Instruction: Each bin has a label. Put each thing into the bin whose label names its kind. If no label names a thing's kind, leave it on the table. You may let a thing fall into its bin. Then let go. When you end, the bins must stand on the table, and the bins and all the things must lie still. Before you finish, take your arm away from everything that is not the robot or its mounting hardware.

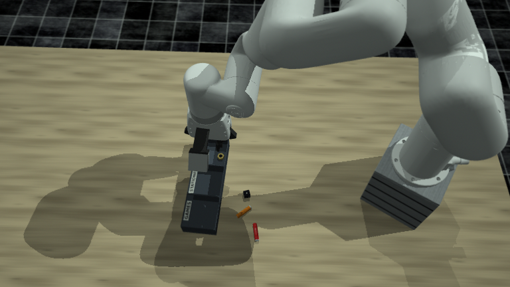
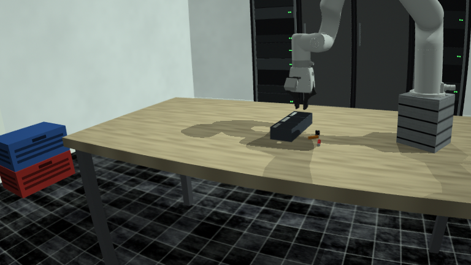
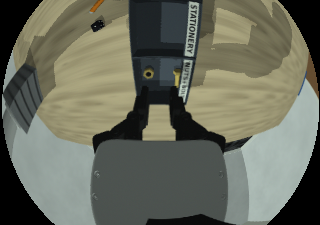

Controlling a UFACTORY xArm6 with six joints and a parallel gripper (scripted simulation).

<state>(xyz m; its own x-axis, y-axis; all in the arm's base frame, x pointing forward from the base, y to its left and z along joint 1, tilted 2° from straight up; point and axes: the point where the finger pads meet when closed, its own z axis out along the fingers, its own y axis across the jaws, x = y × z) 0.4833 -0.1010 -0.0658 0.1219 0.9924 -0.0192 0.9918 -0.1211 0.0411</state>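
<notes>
Now: hand 9 cm past the black die, 11 cm to the right of it and 8 cm above it. Also, from my hand: brass nut: 2 cm behind, 8 cm below; dark three-part bin: 2 cm ahead, 8 cm to the left, 7 cm below; brass bolt: 3 cm ahead, 1 cm to the right, 8 cm below.
</notes>
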